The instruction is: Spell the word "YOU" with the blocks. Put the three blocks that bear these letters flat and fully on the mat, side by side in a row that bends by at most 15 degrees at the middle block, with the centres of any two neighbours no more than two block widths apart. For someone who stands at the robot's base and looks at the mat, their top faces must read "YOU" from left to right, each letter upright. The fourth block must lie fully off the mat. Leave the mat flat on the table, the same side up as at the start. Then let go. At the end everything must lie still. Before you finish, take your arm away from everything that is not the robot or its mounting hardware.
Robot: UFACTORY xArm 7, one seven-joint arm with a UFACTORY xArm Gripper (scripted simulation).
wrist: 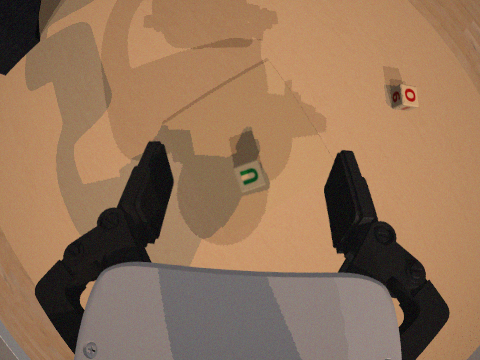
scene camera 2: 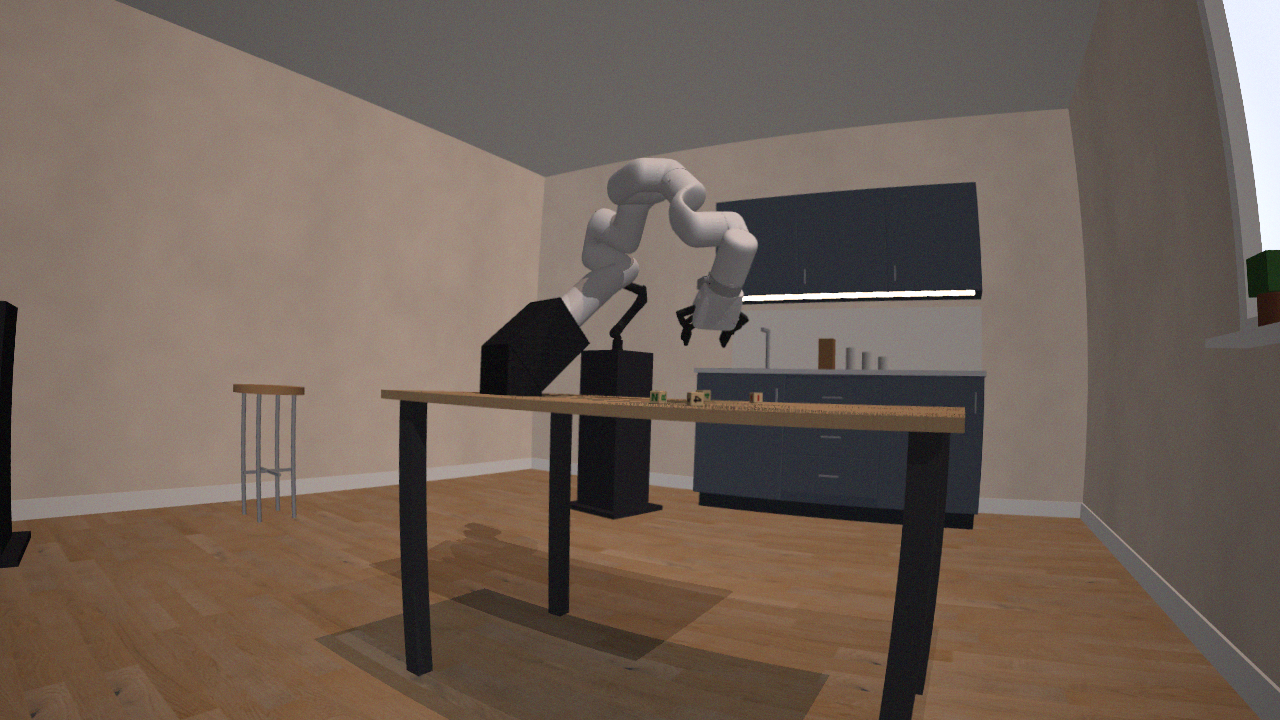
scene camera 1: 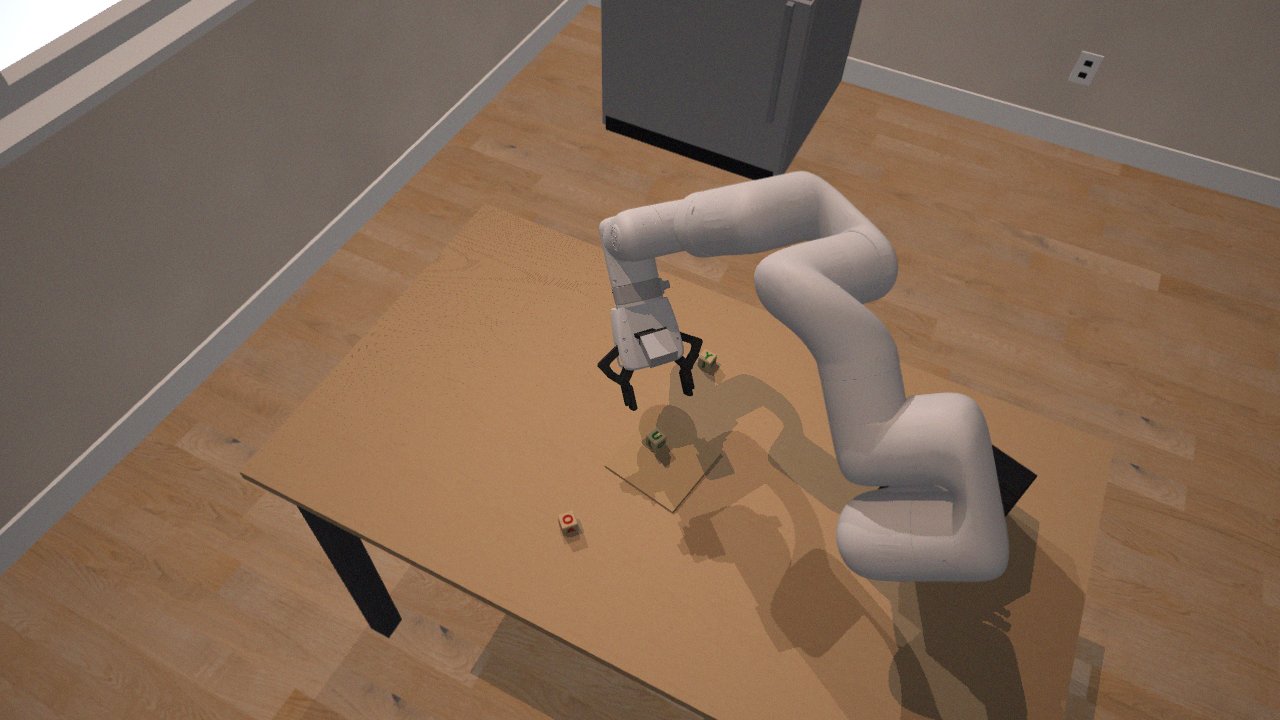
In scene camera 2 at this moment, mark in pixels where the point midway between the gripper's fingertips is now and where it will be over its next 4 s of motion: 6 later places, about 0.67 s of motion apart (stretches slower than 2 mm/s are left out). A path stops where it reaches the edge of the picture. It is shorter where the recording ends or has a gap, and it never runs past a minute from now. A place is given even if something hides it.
My gripper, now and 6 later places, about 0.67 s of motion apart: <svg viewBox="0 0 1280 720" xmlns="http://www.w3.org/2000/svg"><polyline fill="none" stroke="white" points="703,342 686,337 661,337 670,337 695,336 698,335 684,339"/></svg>
